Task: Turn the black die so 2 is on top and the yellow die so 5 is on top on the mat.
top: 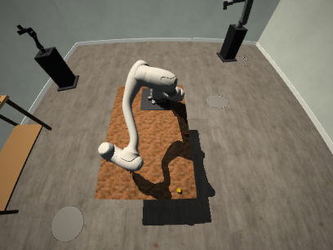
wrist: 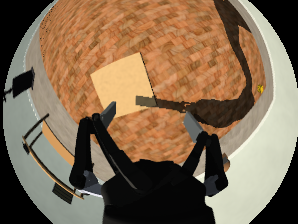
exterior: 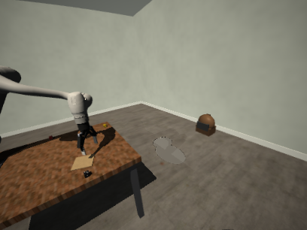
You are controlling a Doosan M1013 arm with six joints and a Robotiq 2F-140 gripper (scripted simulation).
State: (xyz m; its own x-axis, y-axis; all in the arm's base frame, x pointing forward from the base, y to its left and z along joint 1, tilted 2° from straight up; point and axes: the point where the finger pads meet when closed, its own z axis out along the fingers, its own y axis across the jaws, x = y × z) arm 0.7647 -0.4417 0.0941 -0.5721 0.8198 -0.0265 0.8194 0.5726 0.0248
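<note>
The red die is 64 cm to the left of my hand, 21 cm behind it and 6 cm below it. From my hand the other things lie so: black die 19 cm to the right, 10 cm behind, 6 cm below; then yellow die 44 cm to the left, 31 cm ahead, 6 cm below; then tan mat 8 cm behind, 7 cm below, 2 cm to the right.
</note>
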